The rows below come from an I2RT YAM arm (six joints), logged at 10 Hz.
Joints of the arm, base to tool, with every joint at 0 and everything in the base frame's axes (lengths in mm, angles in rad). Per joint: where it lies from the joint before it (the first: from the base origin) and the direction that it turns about. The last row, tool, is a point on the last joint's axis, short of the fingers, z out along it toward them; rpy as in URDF.
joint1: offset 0.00 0.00 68.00 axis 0 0 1
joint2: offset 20.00 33.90 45.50 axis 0 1 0
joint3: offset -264.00 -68.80 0.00 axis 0 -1 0
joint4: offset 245.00 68.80 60.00 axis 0 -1 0
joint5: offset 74.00 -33.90 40.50 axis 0 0 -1
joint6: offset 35.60 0.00 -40.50 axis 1 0 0
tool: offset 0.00 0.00 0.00 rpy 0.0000 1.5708 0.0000
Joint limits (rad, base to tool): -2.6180..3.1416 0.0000..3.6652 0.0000..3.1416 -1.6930..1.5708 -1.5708..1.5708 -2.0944..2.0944
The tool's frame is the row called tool.
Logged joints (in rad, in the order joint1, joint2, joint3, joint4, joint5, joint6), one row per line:
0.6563 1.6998 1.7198 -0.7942 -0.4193 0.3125
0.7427 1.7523 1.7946 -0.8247 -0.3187 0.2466
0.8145 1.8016 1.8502 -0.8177 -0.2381 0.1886
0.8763 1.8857 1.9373 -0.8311 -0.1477 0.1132
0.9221 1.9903 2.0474 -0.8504 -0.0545 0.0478
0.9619 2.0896 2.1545 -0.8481 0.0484 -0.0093
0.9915 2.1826 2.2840 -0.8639 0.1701 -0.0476
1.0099 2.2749 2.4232 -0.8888 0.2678 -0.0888
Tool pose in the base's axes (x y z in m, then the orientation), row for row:
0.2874 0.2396 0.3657 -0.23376 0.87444 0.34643 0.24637
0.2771 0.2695 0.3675 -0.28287 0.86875 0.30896 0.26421
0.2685 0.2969 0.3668 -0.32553 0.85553 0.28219 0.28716
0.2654 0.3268 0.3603 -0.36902 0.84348 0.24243 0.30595
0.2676 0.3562 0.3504 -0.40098 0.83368 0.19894 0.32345
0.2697 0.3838 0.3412 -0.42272 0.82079 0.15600 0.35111
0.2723 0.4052 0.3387 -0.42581 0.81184 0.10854 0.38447
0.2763 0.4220 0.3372 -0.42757 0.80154 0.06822 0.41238
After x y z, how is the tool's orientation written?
As a quaternion, x y z w.
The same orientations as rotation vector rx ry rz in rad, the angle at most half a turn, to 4 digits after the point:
-0.6377 2.3853 0.9450
-0.7646 2.3481 0.8351
-0.8697 2.2856 0.7539
-0.9767 2.2324 0.6416
-1.0521 2.1875 0.5220
-1.0944 2.1249 0.4039
-1.0850 2.0687 0.2766
-1.0755 2.0161 0.1716

